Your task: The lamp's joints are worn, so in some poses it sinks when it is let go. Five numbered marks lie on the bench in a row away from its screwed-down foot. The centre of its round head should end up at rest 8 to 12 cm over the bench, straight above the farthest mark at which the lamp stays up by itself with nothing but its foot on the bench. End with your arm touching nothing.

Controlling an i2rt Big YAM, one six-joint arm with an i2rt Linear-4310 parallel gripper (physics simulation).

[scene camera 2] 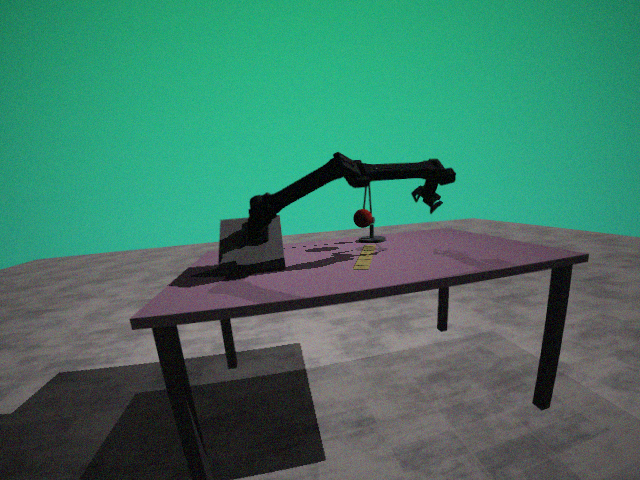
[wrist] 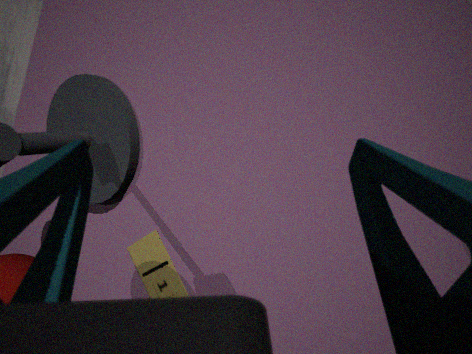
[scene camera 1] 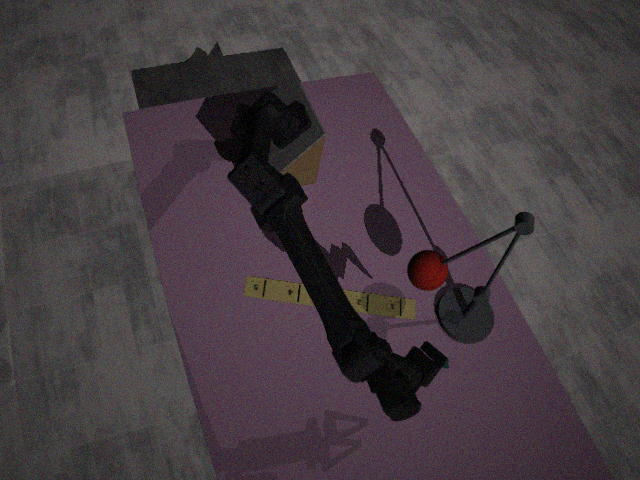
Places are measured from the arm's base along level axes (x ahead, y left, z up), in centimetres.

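Where they show: gripper, fingertip midpoint: [scene camera 2: 423, 207] [wrist: 225, 153] [scene camera 1: 433, 384]; arm's base, origin of the base link: [scene camera 2: 258, 230] [scene camera 1: 292, 126].
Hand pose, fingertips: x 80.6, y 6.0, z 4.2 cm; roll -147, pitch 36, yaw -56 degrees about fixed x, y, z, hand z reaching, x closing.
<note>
Each offset is from my fingertips to the centre of the thing. "spot": to the spot under its first point. Level surfaces: height alone.
The lamp's round red head {spot: dx -26.0, dy +10.8, dz -0.4 cm} [scene camera 1: 428, 270] [scene camera 2: 363, 218] [wrist: 15, 275] hangs in the air, near the mark 1 end of the strip in plan; its exact height cannot be told. Two thin rods join it through an elbow [scene camera 1: 524, 223] to the round grey foot {spot: dx -16.1, dy +26.2, dz -17.8 cm} [scene camera 1: 473, 322] [scene camera 2: 371, 239] [wrist: 85, 110] on the bench. The yellow strip [scene camera 1: 385, 304] [scene camera 2: 364, 258] [wrist: 145, 250] carries the marks; my forearm hides mark 3 in the first scene view. My gripper [scene camera 2: 423, 204] [wrist: 225, 153] is open and empty, pointing down high above the bench, beyond the foot and apart from the lamp.
My arm [scene camera 1: 315, 268] [scene camera 2: 398, 170] reaches from the grey block [scene camera 1: 289, 72] [scene camera 2: 271, 242] across and above the strip. In the second scene view it covers the lamp's elbow. The pink bench {dz -19.3 cm} [scene camera 1: 206, 330] [scene camera 2: 310, 286] has its edge beside the foot. Shadows of arm and lamp lie on it.
</note>
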